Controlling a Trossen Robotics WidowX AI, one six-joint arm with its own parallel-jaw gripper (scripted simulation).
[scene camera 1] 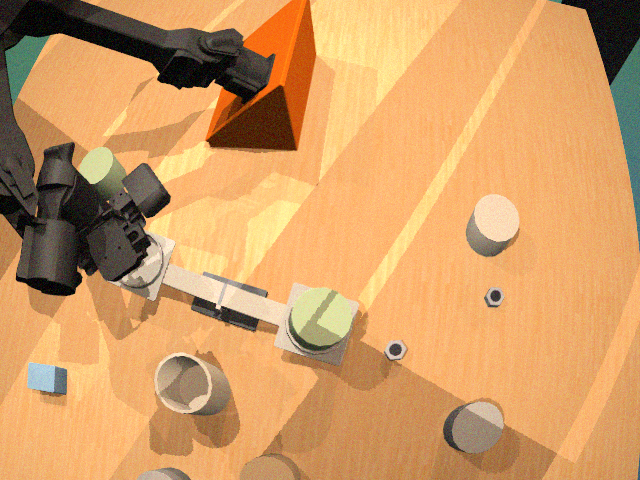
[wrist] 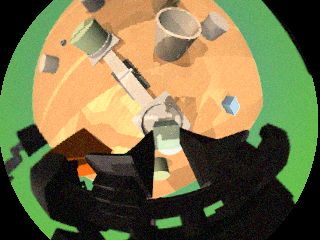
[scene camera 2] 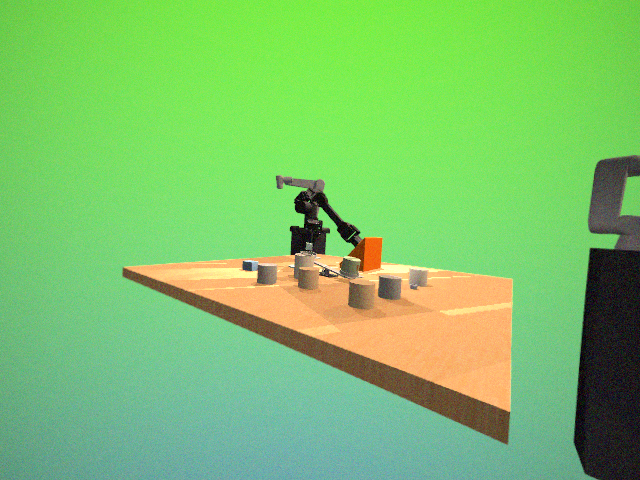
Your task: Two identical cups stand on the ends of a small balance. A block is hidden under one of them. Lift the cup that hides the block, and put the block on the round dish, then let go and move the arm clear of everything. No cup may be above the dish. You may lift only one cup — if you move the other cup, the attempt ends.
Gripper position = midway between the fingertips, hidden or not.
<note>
My gripper (scene camera 1: pixel 128 252) holds a pale green block (wrist: pixel 166 133). Further things: a pale green cup (scene camera 1: pixel 100 167), a pale green cup (scene camera 1: pixel 321 317), a beige cup (scene camera 1: pixel 186 384) and a balance (scene camera 1: pixel 145 281).
The beige cup also shows in the wrist view (wrist: pixel 173 33). The balance is seen too in the wrist view (wrist: pixel 163 108). My gripper shows as well in the wrist view (wrist: pixel 165 131). Scene camera 1 misses the pale green block, which is hidden by my gripper.
</note>
